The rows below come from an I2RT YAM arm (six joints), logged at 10 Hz.
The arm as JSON. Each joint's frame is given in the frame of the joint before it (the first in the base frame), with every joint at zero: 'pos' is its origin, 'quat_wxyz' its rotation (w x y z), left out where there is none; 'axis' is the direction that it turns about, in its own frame. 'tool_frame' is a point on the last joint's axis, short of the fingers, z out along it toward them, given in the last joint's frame.
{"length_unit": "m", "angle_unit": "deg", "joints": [
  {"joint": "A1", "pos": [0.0, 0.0, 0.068], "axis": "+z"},
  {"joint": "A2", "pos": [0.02, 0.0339, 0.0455], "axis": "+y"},
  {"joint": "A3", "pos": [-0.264, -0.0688, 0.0], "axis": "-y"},
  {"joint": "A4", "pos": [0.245, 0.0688, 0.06], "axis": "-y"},
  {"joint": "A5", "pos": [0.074, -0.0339, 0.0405], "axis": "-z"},
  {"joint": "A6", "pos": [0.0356, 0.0, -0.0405], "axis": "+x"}
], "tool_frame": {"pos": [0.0, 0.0, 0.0], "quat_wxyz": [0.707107, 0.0, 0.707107, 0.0]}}
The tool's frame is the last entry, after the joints.
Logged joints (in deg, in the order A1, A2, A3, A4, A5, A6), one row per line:
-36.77 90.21 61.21 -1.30 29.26 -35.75
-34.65 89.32 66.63 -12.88 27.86 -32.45
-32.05 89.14 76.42 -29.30 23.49 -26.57
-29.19 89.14 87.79 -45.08 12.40 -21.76
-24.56 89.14 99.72 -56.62 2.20 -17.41
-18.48 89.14 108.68 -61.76 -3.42 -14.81
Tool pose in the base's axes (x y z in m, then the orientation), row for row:
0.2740 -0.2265 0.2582 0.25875 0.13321 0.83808 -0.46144
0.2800 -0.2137 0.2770 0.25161 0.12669 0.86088 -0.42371
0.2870 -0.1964 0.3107 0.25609 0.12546 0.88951 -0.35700
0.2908 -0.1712 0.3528 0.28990 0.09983 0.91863 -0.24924
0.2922 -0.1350 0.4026 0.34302 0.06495 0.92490 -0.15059
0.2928 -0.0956 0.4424 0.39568 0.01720 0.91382 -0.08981
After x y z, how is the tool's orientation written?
As a quaternion, w x y z.
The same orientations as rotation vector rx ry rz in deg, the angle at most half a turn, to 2 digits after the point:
20.69 130.15 -71.66
19.75 134.18 -66.04
19.51 138.33 -55.52
15.26 140.42 -38.10
9.67 137.73 -22.42
2.50 132.72 -13.04

